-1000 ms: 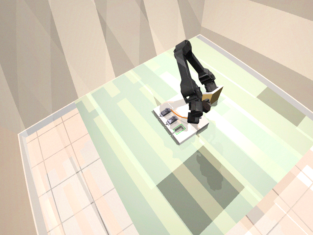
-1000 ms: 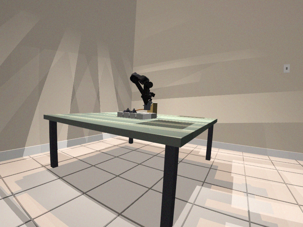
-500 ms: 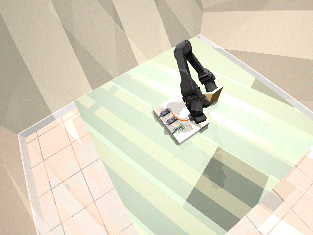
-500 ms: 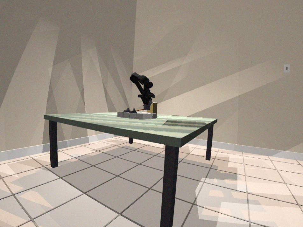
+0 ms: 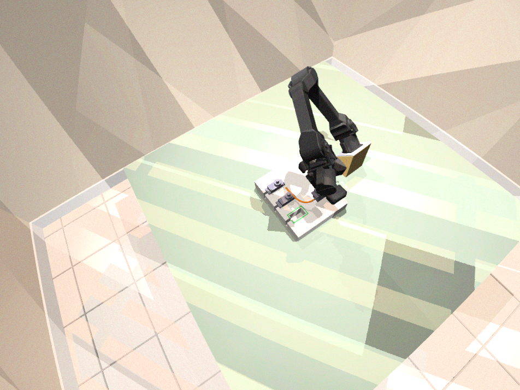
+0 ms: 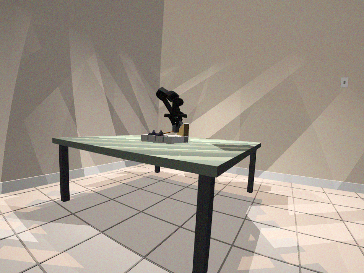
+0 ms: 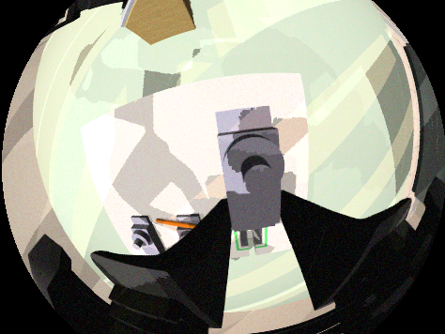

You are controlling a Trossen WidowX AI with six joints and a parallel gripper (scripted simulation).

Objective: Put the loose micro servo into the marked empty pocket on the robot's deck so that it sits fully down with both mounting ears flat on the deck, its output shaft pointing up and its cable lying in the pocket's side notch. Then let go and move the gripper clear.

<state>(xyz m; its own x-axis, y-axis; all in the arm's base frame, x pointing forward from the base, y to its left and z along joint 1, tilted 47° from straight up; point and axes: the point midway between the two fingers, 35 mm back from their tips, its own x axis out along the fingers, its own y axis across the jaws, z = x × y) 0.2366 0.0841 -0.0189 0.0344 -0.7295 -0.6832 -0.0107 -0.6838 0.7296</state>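
Now: the white deck 1 cm behind my gripper tip, 7 cm to the right of it and 10 cm below it.
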